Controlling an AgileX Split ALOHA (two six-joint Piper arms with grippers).
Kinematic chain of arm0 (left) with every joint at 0, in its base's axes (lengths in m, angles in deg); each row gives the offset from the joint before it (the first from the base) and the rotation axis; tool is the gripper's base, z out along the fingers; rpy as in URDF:
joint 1: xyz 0 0 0.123 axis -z
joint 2: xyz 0 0 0 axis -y
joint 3: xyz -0.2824 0 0.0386 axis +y
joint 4: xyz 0.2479 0 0.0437 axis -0.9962 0 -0.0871
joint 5: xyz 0 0 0 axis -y
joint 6: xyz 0.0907 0 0.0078 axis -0.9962 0 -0.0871
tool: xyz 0 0 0 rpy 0 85 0
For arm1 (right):
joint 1: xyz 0 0 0.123 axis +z
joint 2: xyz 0 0 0 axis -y
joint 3: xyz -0.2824 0 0.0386 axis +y
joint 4: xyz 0.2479 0 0.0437 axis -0.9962 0 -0.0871
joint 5: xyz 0 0 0 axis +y
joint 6: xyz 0.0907 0 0.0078 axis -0.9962 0 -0.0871
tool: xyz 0 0 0 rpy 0 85 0
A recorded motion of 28 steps. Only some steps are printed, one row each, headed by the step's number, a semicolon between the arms.
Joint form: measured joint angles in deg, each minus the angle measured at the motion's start. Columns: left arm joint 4, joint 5, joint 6, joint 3, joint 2, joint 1; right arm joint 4, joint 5, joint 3, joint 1, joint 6, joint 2.
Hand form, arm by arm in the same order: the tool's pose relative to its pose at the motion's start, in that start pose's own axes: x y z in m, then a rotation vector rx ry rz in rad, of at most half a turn. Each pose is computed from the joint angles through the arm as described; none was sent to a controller.
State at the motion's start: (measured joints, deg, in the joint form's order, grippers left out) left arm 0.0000 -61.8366 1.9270 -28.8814 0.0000 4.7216; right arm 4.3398 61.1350 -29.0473 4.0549 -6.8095 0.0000
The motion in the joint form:
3: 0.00 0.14 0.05 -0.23 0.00 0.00; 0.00 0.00 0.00 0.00 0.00 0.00
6: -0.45 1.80 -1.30 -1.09 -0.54 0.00; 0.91 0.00 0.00 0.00 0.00 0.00
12: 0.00 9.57 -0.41 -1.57 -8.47 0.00; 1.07 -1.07 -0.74 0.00 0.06 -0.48
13: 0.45 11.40 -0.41 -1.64 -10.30 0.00; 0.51 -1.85 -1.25 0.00 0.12 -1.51
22: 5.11 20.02 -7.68 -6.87 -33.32 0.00; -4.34 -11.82 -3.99 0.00 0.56 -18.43
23: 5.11 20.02 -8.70 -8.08 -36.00 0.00; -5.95 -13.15 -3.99 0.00 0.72 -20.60
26: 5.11 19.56 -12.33 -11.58 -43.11 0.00; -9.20 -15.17 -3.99 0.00 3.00 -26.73
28: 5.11 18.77 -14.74 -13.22 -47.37 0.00; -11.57 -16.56 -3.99 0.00 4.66 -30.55
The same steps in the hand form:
3: -0.0010 0.0000 -0.0009 0.0002 -0.0065 -0.0009; 0.0000 0.0000 0.0000 0.0000 0.0000 0.0000
6: -0.0072 0.0004 -0.0032 -0.0060 -0.0412 0.0265; -0.0002 -0.0013 0.0000 0.0138 -0.0016 -0.0077
12: -0.0311 -0.0010 0.0154 0.0014 -0.0466 0.0072; -0.0050 -0.0011 -0.0019 0.0136 -0.0250 -0.0099
13: -0.0362 -0.0018 0.0204 0.0076 -0.0476 0.0023; -0.0092 0.0001 -0.0014 0.0042 -0.0285 -0.0068
22: -0.0846 -0.0083 0.0820 0.0594 0.1102 0.0641; -0.0520 0.0129 0.0379 -0.0615 0.0530 0.0253
23: -0.0902 -0.0085 0.0891 0.0606 0.1354 0.0811; -0.0552 0.0155 0.0450 -0.0804 0.0701 0.0414
26: -0.1045 -0.0090 0.1093 0.0682 0.2044 0.1423; -0.0603 0.0210 0.0658 -0.1128 0.1441 0.0428
28: -0.1089 -0.0092 0.1235 0.0771 0.2624 0.1827; -0.0626 0.0246 0.0791 -0.1355 0.1872 0.0471

